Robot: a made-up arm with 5 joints. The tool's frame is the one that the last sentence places.
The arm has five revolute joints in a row. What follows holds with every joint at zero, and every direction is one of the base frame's.
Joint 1 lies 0.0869 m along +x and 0.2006 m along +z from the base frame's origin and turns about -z.
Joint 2 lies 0.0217 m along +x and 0.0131 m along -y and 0.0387 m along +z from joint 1 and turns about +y.
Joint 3 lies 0.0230 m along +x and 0.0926 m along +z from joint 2 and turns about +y.
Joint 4 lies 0.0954 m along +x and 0.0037 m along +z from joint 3 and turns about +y.
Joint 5 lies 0.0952 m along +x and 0.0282 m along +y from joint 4 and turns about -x.
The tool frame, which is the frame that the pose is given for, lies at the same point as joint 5; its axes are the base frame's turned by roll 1.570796, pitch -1.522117 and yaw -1.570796 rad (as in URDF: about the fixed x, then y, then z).
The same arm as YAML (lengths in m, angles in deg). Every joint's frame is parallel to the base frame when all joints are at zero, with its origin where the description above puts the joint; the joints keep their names.
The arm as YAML. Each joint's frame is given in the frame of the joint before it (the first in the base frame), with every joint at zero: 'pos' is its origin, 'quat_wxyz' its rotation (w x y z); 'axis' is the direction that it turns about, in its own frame. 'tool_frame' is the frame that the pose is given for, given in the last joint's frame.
length_unit: m
angle_unit: deg
joints:
  - joint: joint 1
    pos: [0.0869, 0.0, 0.2006]
    quat_wxyz: [1.0, 0.0, 0.0, 0.0]
    axis: [0.0, 0.0, -1.0]
  - joint: joint 2
    pos: [0.0217, -0.0131, 0.0387]
    quat_wxyz: [1.0, 0.0, 0.0, 0.0]
    axis: [0.0, 1.0, 0.0]
  - joint: joint 3
    pos: [0.023, 0.0, 0.0926]
    quat_wxyz: [1.0, 0.0, 0.0, 0.0]
    axis: [0.0, 1.0, 0.0]
  - joint: joint 4
    pos: [0.0954, 0.0, 0.0037]
    quat_wxyz: [1.0, 0.0, 0.0, 0.0]
    axis: [0.0, 1.0, 0.0]
  - joint: joint 5
    pos: [0.0952, 0.0282, 0.0]
    quat_wxyz: [1.0, 0.0, 0.0, 0.0]
    axis: [-1.0, 0.0, 0.0]
tool_frame:
  pos: [0.0, 0.0, 0.0]
  quat_wxyz: [0.706897, 0.017209, -0.706897, -0.017209]

